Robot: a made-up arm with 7 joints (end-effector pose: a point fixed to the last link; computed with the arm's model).
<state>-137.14 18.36 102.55 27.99 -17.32 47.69 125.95</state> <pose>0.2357 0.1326 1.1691 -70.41 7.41 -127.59</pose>
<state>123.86 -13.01 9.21 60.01 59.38 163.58 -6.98</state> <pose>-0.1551 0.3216 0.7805 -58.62 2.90 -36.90</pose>
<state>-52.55 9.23 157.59 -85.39 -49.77 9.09 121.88</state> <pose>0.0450 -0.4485 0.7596 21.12 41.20 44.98</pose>
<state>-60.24 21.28 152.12 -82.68 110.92 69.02 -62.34</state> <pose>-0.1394 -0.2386 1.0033 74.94 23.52 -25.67</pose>
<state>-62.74 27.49 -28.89 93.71 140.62 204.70 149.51</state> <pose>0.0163 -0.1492 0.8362 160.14 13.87 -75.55</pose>
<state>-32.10 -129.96 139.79 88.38 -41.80 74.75 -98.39</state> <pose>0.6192 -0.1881 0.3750 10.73 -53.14 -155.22</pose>
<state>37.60 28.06 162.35 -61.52 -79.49 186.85 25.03</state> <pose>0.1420 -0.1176 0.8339 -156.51 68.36 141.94</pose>
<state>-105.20 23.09 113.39 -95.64 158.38 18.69 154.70</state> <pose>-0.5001 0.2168 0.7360 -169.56 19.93 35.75</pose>
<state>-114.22 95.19 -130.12 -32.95 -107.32 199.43 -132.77</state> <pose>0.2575 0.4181 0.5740 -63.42 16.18 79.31</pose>
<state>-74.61 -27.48 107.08 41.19 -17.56 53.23 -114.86</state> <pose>0.2216 -0.2493 1.1181 75.29 8.08 102.77</pose>
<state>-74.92 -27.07 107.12 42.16 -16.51 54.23 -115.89</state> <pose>0.2244 -0.2418 1.1165 74.92 9.02 103.12</pose>
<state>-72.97 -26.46 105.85 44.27 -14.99 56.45 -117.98</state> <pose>0.2429 -0.2220 1.1097 74.84 11.06 104.81</pose>
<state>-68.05 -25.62 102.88 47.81 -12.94 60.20 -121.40</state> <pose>0.2782 -0.1851 1.0946 75.15 14.39 108.18</pose>
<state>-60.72 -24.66 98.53 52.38 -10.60 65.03 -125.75</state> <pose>0.3200 -0.1327 1.0705 75.82 18.47 112.78</pose>
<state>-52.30 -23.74 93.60 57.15 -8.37 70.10 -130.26</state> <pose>0.3556 -0.0733 1.0408 76.69 22.59 117.76</pose>
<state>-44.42 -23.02 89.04 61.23 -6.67 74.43 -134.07</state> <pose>0.3783 -0.0187 1.0124 77.59 26.08 122.23</pose>
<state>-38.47 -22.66 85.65 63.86 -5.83 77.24 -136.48</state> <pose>0.3898 0.0200 0.9921 78.36 28.43 125.49</pose>
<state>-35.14 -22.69 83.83 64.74 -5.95 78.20 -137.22</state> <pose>0.3949 0.0388 0.9837 78.93 29.46 127.30</pose>
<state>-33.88 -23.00 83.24 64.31 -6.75 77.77 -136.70</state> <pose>0.3973 0.0424 0.9847 79.34 29.46 127.98</pose>
